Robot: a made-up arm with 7 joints. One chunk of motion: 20 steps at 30 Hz.
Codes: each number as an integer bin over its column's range. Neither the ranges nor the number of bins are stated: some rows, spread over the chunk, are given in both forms.
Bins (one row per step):
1: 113 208 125 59 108 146 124
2: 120 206 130 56 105 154 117
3: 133 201 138 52 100 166 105
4: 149 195 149 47 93 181 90
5: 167 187 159 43 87 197 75
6: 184 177 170 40 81 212 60
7: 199 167 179 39 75 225 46
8: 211 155 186 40 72 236 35
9: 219 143 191 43 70 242 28
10: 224 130 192 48 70 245 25
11: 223 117 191 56 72 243 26
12: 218 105 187 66 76 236 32
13: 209 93 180 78 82 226 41
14: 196 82 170 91 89 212 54
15: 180 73 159 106 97 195 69
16: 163 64 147 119 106 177 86
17: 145 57 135 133 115 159 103
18: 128 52 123 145 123 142 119
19: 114 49 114 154 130 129 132
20: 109 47 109 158 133 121 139
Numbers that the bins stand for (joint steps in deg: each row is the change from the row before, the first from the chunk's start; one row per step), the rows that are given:
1: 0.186 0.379 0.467 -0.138 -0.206 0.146 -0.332
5: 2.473 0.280 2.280 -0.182 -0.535 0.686 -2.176
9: 4.675 0.073 3.987 -0.182 -0.802 1.162 -3.946
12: 4.633 -0.106 3.773 -0.119 -0.708 1.099 -3.795
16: 2.304 -0.299 1.640 0.027 -0.237 0.474 -1.762
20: 0.016 -0.379 -0.387 0.134 0.186 -0.119 0.233
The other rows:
2: 0.482 0.369 0.733 -0.146 -0.253 0.231 -0.595
3: 1.033 0.346 1.160 -0.157 -0.331 0.358 -1.047
4: 1.711 0.318 1.747 -0.171 -0.441 0.516 -1.612
6: 3.193 0.233 2.867 -0.190 -0.629 0.845 -2.741
7: 3.828 0.186 3.347 -0.193 -0.724 0.982 -3.268
8: 4.336 0.129 3.720 -0.190 -0.771 1.099 -3.682
10: 4.887 0.012 4.040 -0.168 -0.802 1.194 -4.059
11: 4.845 -0.049 3.987 -0.146 -0.771 1.173 -4.021
13: 4.252 -0.162 3.400 -0.086 -0.614 0.993 -3.456
14: 3.701 -0.214 2.867 -0.050 -0.504 0.845 -2.967
15: 3.024 -0.256 2.280 -0.009 -0.378 0.665 -2.402
17: 1.541 -0.332 1.000 0.065 -0.096 0.284 -1.122
18: 0.821 -0.355 0.360 0.098 0.029 0.104 -0.520
19: 0.228 -0.369 -0.120 0.123 0.139 -0.034 -0.031

